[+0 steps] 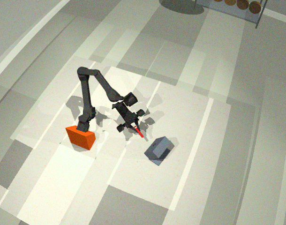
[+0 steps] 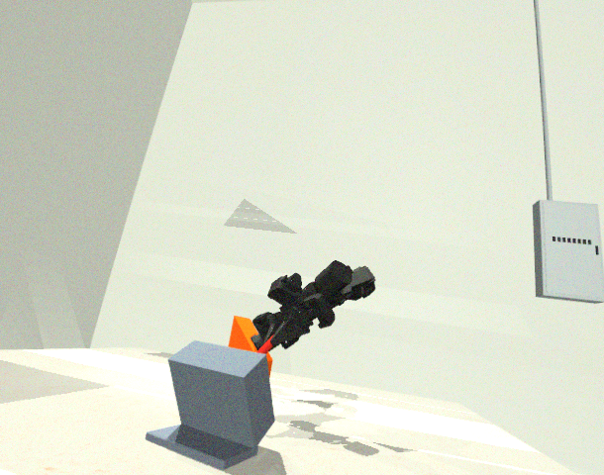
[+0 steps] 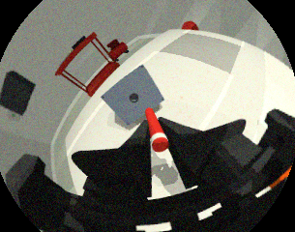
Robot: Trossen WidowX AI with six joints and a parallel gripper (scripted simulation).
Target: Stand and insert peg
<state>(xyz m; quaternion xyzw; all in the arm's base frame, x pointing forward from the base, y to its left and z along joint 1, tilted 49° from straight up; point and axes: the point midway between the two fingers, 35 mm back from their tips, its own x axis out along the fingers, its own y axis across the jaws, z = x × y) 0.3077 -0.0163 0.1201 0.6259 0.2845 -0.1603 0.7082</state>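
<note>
Now: the grey-blue panel block 130 mm ahead of my gripper tip, 70 mm below it and 40 mm to the right of it. From my gripper tip the other things lie so: red peg (10 mm to the left, 10 mm behind, 10 mm above).
</note>
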